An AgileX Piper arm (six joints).
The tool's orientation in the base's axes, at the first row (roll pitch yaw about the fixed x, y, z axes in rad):
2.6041, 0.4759, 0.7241
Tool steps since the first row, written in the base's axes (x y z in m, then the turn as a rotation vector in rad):
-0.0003, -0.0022, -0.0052, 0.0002, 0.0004, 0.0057
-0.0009, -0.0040, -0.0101, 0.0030, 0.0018, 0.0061
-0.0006, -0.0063, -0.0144, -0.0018, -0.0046, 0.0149
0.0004, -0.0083, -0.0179, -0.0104, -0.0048, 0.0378
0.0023, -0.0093, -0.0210, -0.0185, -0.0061, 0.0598
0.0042, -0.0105, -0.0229, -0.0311, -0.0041, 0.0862
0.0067, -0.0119, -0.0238, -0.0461, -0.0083, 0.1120
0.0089, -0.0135, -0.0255, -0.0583, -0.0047, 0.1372
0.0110, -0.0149, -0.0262, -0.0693, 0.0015, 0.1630
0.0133, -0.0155, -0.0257, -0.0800, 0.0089, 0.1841
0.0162, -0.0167, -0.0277, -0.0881, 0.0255, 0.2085
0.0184, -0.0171, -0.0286, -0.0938, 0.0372, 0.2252
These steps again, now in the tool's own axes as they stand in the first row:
0.0009, -0.0015, 0.0054, -0.0022, 0.0025, -0.0046
0.0017, -0.0033, 0.0102, 0.0003, 0.0041, -0.0057
0.0025, -0.0039, 0.0150, -0.0107, 0.0077, -0.0085
0.0036, -0.0038, 0.0190, -0.0271, 0.0118, -0.0262
0.0057, -0.0033, 0.0221, -0.0433, 0.0164, -0.0426
0.0071, -0.0022, 0.0244, -0.0626, 0.0181, -0.0646
0.0084, 0.0000, 0.0261, -0.0869, 0.0207, -0.0822
0.0097, 0.0016, 0.0286, -0.1044, 0.0213, -0.1043
0.0106, 0.0035, 0.0301, -0.1199, 0.0218, -0.1285
0.0115, 0.0058, 0.0302, -0.1324, 0.0199, -0.1499
0.0136, 0.0076, 0.0326, -0.1392, 0.0168, -0.1795
0.0153, 0.0090, 0.0337, -0.1437, 0.0145, -0.2001

